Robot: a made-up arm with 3 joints. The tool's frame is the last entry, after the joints. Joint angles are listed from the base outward. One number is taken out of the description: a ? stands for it. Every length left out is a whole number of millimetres.
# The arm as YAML. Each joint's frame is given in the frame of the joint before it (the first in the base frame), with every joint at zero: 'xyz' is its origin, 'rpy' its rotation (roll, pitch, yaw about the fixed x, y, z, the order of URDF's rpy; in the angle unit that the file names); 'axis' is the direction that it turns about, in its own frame. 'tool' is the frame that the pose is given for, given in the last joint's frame.
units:
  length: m
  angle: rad
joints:
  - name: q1
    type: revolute
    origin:
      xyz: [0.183, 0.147, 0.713]
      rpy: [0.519, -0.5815, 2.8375]
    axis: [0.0, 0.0, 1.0]
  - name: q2
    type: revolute
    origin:
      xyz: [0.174, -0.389, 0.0]
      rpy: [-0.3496, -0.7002, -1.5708]
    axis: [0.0, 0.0, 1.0]
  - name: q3
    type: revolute
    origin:
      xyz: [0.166, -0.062, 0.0]
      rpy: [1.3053, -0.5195, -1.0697]
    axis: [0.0, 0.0, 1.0]
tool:
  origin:
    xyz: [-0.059, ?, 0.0]
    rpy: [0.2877, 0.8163, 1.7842]
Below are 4 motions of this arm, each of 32 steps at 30 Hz.
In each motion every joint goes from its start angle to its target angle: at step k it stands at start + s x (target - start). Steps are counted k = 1, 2, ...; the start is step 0. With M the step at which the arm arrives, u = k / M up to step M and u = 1 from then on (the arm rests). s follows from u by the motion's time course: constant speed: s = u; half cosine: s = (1 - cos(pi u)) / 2; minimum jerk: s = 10 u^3 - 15 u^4 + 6 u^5.
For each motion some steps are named. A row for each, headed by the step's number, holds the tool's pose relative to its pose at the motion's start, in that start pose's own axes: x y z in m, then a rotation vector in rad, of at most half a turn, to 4 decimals.
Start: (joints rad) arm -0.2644 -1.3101 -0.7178
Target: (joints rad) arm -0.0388 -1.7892 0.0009
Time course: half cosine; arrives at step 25
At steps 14, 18, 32:
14: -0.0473 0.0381 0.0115 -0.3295 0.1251 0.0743
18: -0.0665 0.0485 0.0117 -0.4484 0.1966 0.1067
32: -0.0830 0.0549 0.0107 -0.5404 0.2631 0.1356

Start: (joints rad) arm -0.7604 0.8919 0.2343
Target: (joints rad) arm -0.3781 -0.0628 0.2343
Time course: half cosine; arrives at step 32
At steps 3, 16, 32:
3: 0.0022 -0.0027 0.0009 -0.0065 0.0052 -0.0133
16: 0.0411 -0.0583 0.0309 -0.1269 0.1104 -0.3235
32: 0.0596 -0.0994 0.0792 -0.1948 0.2072 -0.6685

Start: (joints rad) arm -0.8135 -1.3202 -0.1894
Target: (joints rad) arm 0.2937 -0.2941 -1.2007
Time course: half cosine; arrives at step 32
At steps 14, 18, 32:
14: -0.0269 0.0274 0.1632 0.9011 -0.0992 0.2571
18: -0.0402 0.0235 0.2372 1.3437 -0.0712 0.3872
32: -0.0762 -0.0084 0.3951 2.2027 0.1549 0.7330

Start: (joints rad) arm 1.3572 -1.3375 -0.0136
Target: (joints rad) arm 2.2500 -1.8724 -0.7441
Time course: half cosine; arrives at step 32
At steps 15, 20, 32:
15: -0.0765 -0.0637 0.1189 0.5056 0.0325 -0.2464
20: -0.1237 -0.1155 0.1575 0.7558 0.0956 -0.3776
32: -0.1880 -0.1907 0.1824 1.0453 0.2219 -0.5465

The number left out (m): 0.155
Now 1 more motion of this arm.
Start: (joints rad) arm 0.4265 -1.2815 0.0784
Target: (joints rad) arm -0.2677 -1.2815 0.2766
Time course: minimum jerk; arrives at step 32
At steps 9, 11, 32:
9: 0.0116 -0.0096 -0.0370 -0.1040 0.0330 -0.0211
11: 0.0180 -0.0175 -0.0598 -0.1681 0.0546 -0.0343
32: 0.0462 -0.1485 -0.2449 -0.7274 0.2875 -0.1551

